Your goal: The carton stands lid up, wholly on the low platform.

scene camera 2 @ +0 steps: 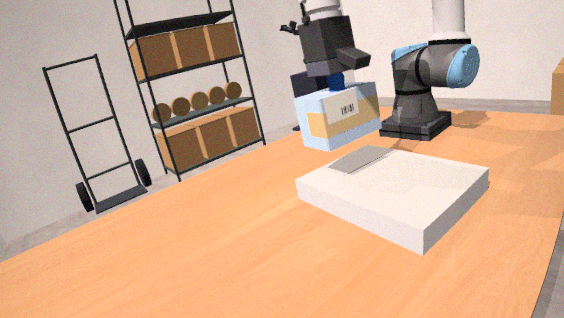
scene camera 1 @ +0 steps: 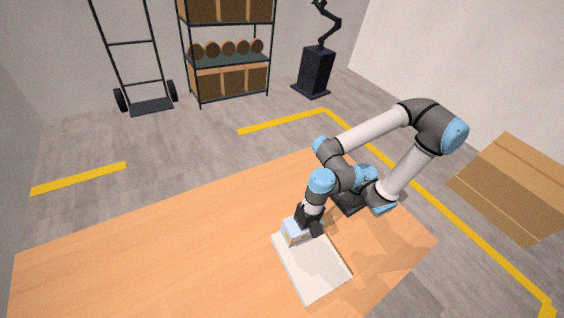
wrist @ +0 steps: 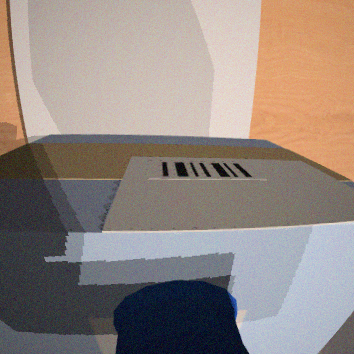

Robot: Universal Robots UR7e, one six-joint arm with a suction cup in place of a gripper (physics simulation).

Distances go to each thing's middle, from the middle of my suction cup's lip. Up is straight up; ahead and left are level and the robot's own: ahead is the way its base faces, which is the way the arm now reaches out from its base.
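Of the pale blue carton point(scene camera 2: 328, 120) I can say that my suction cup is 60 mm above it, 10 mm past it and 10 mm to the left of it. The low white platform point(scene camera 2: 413, 200) is 210 mm below my suction cup, 80 mm to the left of it and 10 mm behind it.
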